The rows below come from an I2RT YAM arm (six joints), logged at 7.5 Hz.
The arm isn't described. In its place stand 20 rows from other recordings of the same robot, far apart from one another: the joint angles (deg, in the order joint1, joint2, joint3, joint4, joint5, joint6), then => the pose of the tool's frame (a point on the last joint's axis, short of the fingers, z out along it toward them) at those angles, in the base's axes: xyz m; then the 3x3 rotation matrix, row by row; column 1 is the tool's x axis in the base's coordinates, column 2 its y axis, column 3 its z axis.
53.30 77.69 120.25 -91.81 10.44 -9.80 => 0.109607, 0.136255, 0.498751; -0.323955, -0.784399, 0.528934; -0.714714, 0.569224, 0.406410; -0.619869, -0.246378, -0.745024
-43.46 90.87 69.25 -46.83 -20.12 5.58 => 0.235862, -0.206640, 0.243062; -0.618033, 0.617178, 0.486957; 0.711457, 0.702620, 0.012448; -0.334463, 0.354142, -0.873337
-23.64 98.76 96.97 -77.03 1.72 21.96 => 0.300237, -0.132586, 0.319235; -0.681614, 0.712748, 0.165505; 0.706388, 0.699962, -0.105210; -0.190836, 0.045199, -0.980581
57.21 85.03 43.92 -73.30 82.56 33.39 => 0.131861, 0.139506, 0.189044; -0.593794, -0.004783, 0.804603; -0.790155, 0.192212, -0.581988; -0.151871, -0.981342, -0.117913
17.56 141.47 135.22 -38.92 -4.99 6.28 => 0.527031, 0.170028, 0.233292; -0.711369, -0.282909, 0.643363; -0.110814, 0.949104, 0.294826; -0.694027, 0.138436, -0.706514
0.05 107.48 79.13 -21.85 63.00 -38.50 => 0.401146, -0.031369, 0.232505; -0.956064, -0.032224, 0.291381; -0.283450, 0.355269, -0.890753; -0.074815, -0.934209, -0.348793
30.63 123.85 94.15 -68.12 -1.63 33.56 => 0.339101, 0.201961, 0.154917; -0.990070, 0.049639, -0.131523; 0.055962, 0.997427, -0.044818; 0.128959, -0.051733, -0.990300
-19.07 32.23 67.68 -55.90 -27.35 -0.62 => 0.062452, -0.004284, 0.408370; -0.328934, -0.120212, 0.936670; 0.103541, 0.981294, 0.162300; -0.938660, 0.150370, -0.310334
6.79 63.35 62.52 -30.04 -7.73 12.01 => 0.238965, 0.033275, 0.349831; -0.546574, -0.120706, 0.828666; 0.142570, 0.961697, 0.234121; -0.825185, 0.246107, -0.508429
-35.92 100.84 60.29 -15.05 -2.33 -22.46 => 0.289734, -0.208100, 0.168696; -0.834355, 0.269236, 0.481003; 0.133059, 0.945170, -0.298243; -0.534928, -0.184839, -0.824431
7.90 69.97 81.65 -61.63 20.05 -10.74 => 0.226018, 0.019041, 0.387645; -0.761595, -0.053468, 0.645843; -0.282416, 0.924362, -0.256507; -0.583278, -0.377751, -0.719090
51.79 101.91 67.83 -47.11 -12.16 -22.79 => 0.196799, 0.262121, 0.176711; -0.258264, -0.963320, -0.072902; -0.940261, 0.233318, 0.247936; -0.221832, 0.132580, -0.966030
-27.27 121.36 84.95 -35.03 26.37 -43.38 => 0.369526, -0.208271, 0.141413; -0.980695, -0.189049, 0.049972; -0.186786, 0.830060, -0.525464; 0.057859, -0.524654, -0.849347
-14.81 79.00 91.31 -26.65 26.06 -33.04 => 0.284951, -0.091517, 0.457257; -0.550276, 0.406885, 0.729137; -0.361133, 0.671363, -0.647190; -0.752847, -0.619449, -0.222495
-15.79 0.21 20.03 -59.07 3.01 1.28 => 0.048546, -0.015670, 0.184673; -0.601734, 0.324389, 0.729855; 0.193343, 0.945790, -0.260960; -0.774942, -0.015917, -0.631832
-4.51 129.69 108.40 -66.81 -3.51 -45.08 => 0.441098, -0.032606, 0.174128; -0.757688, -0.651522, 0.037805; -0.649196, 0.758374, 0.058431; -0.066739, 0.019730, -0.997575
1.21 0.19 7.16 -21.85 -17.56 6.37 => 0.095981, 0.012771, 0.175945; -0.289731, -0.281246, 0.914853; 0.099683, 0.941786, 0.321095; -0.951903, 0.184226, -0.244829
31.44 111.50 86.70 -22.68 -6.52 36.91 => 0.371796, 0.232040, 0.230223; -0.853354, -0.089068, 0.513666; 0.177641, 0.876654, 0.447125; -0.490133, 0.472805, -0.732274
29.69 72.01 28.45 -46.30 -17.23 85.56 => 0.131699, 0.087229, 0.131239; -0.539538, 0.829436, -0.144687; 0.788541, 0.558025, 0.258477; 0.295129, 0.025367, -0.955121
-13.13 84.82 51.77 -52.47 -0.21 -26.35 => 0.236488, -0.055029, 0.183835; -0.970708, -0.227621, 0.076901; -0.229339, 0.973243, -0.014174; -0.071617, -0.031396, -0.996938
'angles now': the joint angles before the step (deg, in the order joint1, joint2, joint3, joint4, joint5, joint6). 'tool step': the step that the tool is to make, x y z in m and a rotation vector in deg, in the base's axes. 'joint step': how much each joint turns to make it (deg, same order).
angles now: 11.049 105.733 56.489 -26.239 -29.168 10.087
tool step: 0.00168 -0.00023 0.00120 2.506 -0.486 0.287
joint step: -0.328 0.001 0.001 0.961 -2.448 0.022
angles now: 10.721 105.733 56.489 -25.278 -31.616 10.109
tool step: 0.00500 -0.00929 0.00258 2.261 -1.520 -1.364
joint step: -1.946 -0.198 -0.001 1.683 -2.055 -0.001
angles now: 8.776 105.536 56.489 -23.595 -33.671 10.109
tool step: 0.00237 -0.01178 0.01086 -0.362 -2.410 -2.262
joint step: -2.032 -2.034 0.000 0.306 0.722 0.001
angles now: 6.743 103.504 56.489 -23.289 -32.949 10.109
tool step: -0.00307 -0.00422 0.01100 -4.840 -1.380 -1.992
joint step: -0.176 -2.557 0.001 -1.749 5.289 -0.002
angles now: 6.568 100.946 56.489 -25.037 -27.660 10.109
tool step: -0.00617 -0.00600 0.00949 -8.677 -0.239 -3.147
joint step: 0.000 -2.622 0.000 -3.388 9.202 -0.022
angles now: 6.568 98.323 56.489 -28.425 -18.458 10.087
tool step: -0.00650 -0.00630 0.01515 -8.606 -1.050 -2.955
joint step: 0.001 -3.257 0.458 -3.693 9.158 -0.152
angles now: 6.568 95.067 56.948 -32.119 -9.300 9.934
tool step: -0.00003 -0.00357 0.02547 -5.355 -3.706 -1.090
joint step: 0.001 -3.236 2.360 -2.645 5.748 -1.070
